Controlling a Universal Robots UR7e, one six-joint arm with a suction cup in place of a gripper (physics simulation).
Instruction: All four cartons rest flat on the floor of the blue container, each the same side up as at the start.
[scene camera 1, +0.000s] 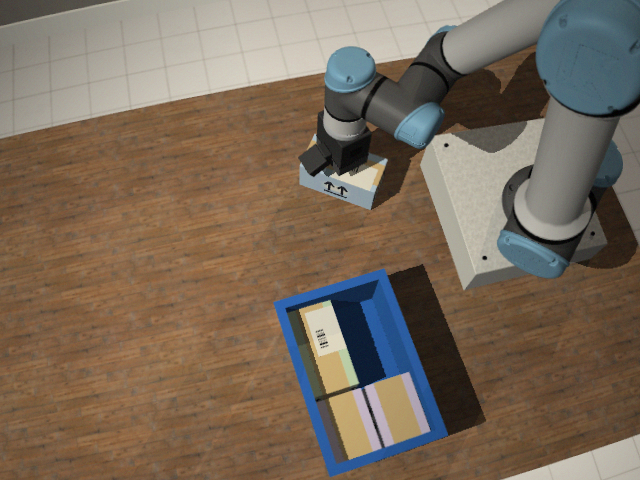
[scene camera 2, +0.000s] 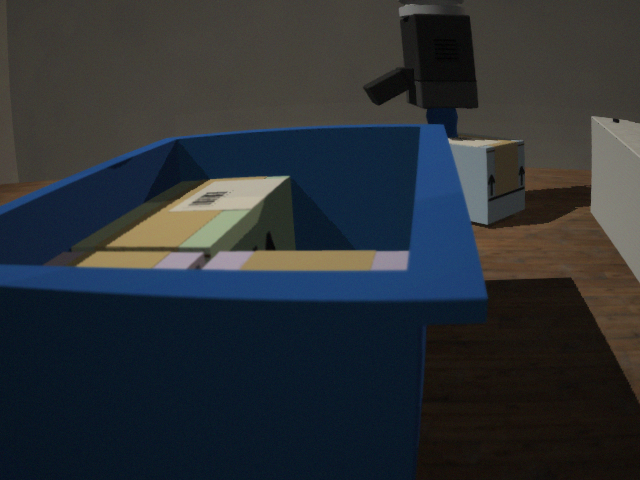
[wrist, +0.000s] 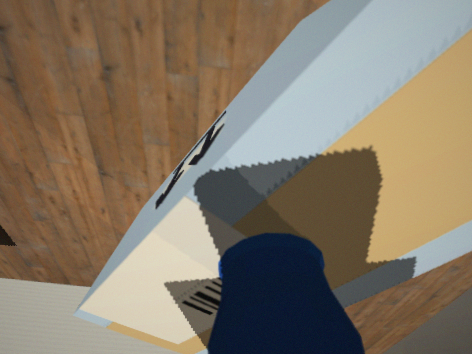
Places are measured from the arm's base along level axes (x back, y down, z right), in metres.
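Where they show: hand, its tool point: (wrist: 265, 240).
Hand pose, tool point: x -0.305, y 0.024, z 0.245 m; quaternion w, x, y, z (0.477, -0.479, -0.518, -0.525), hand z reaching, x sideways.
Observation:
After its pixels a point has its place.
A light-blue and tan carton (scene camera 1: 361, 195) @[z 0.176, x -0.292, y 0.040 m] (scene camera 2: 473, 180) @[z 0.171, x -0.287, y 0.046 m] (wrist: 310, 110) stands upright on the wooden table, outside the container, its side arrows pointing up. My suction gripper (scene camera 1: 343, 173) @[z 0.245, x -0.305, y 0.024 m] (scene camera 2: 445, 135) @[z 0.245, x -0.305, y 0.024 m] (wrist: 271, 245) is pressed onto its top beside the barcode label and is shut on it; the cup hides part of the label in the wrist view. The blue container (scene camera 1: 330, 290) @[z 0.007, x -0.443, y -0.028 m] (scene camera 2: 206, 284) @[z -0.279, x -0.433, y -0.028 m] holds three cartons: a green and tan one (scene camera 1: 336, 369) @[z -0.114, x -0.489, y 0.003 m] (scene camera 2: 149, 227) @[z -0.113, x -0.507, y 0.003 m] along the upper left, and two lavender and tan ones, left (scene camera 1: 351, 423) @[z -0.206, x -0.506, y 0.003 m] (scene camera 2: 124, 259) @[z -0.166, x -0.502, y 0.003 m] and right (scene camera 1: 400, 410) @[z -0.222, x -0.423, y 0.002 m] (scene camera 2: 310, 259) @[z -0.176, x -0.420, y 0.002 m], side by side at the lower end.
The arm's pale base block (scene camera 1: 460, 196) @[z 0.076, x -0.138, y -0.009 m] (scene camera 2: 612, 186) @[z 0.107, x -0.152, y 0.039 m] stands to the right of the light-blue carton. Inside the container, bare floor shows at the upper right, beside the green carton. The container's raised walls stand between that space and the light-blue carton.

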